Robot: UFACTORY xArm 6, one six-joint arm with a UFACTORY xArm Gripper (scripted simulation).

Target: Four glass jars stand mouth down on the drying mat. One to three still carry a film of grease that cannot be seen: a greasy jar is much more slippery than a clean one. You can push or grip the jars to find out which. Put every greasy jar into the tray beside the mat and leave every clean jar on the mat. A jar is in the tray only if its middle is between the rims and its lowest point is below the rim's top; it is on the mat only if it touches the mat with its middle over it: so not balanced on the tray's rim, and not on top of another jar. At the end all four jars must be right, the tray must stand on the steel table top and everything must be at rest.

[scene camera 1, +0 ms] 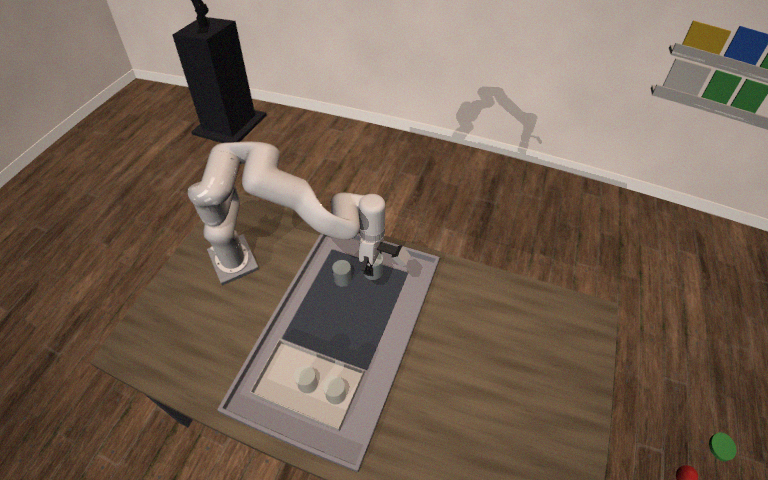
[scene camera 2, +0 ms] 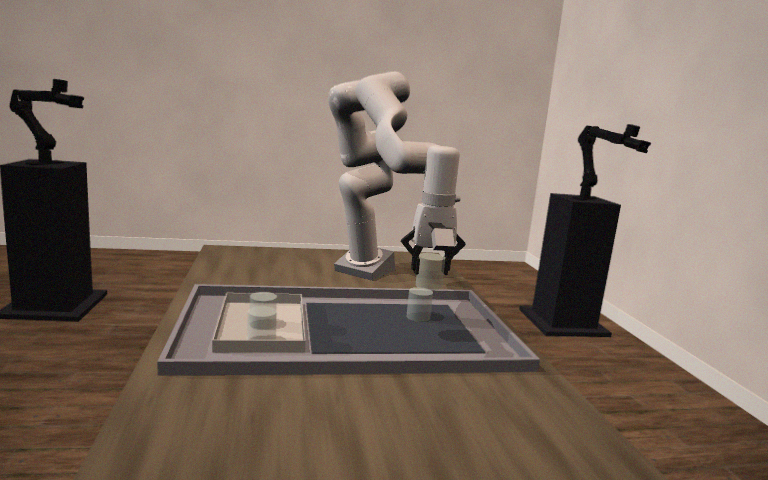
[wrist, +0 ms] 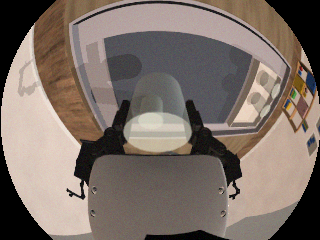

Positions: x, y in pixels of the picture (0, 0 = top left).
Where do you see a cream tray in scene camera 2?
At 232, 324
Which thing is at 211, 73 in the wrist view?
A dark drying mat.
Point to a dark drying mat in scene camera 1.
At 346, 323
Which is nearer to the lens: the glass jar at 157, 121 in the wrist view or the cream tray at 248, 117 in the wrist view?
The glass jar.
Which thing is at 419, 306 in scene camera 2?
A glass jar.
